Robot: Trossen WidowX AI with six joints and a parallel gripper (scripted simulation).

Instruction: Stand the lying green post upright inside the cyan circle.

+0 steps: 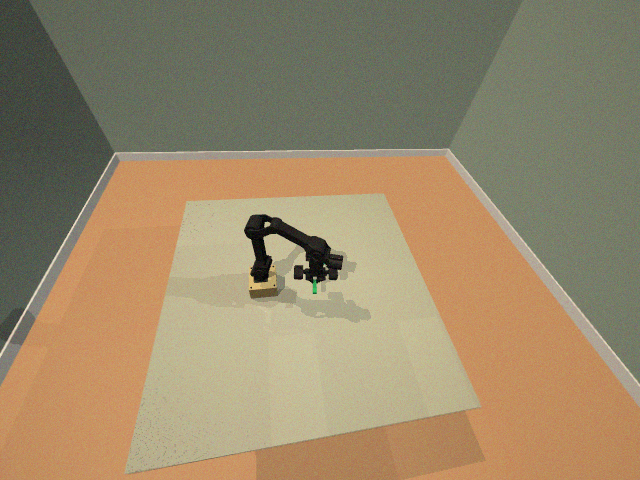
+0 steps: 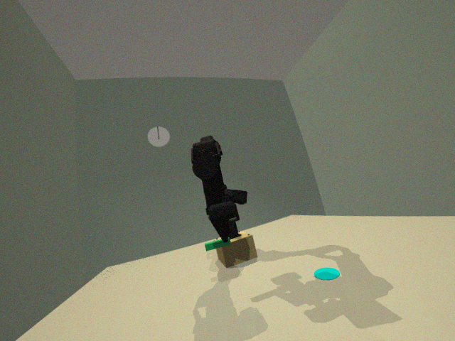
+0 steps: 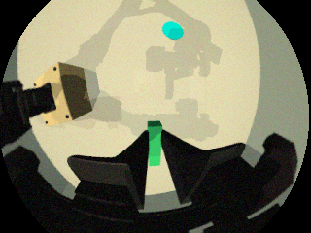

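Now: gripper tip 22 cm to the right of the cyan circle, 13 cm above it and 9 cm short of it. Round my gripper tip: green post 2 cm to the right.
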